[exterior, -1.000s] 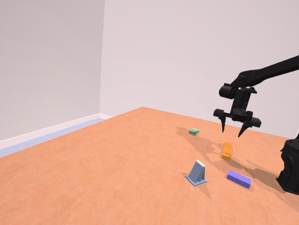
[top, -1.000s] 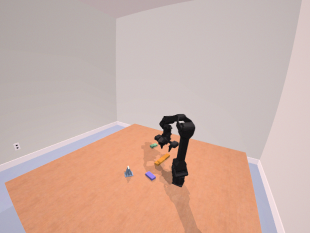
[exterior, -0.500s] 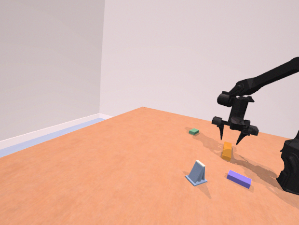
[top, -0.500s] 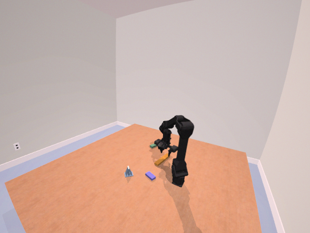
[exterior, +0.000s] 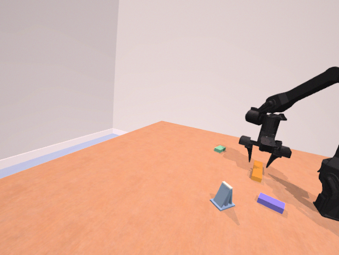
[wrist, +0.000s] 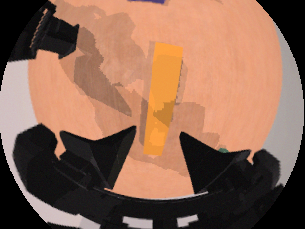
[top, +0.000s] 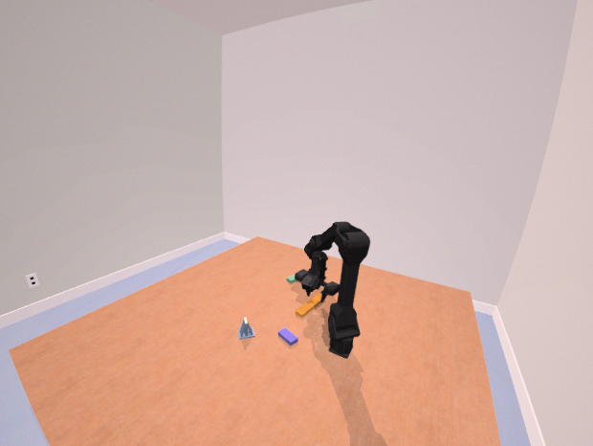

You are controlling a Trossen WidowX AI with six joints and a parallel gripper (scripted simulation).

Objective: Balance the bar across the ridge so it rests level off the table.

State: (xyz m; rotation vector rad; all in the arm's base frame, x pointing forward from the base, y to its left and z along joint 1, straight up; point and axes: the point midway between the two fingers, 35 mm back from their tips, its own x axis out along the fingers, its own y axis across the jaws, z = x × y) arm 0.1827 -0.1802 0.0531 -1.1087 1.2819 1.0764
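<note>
My gripper tip is 3 cm to the right of the orange bar and 1 cm above it. The rest, counted from my gripper tip: purple block 1 cm behind, 23 cm to the left, 1 cm below; green block 16 cm ahead, 11 cm to the right, 1 cm below.
</note>
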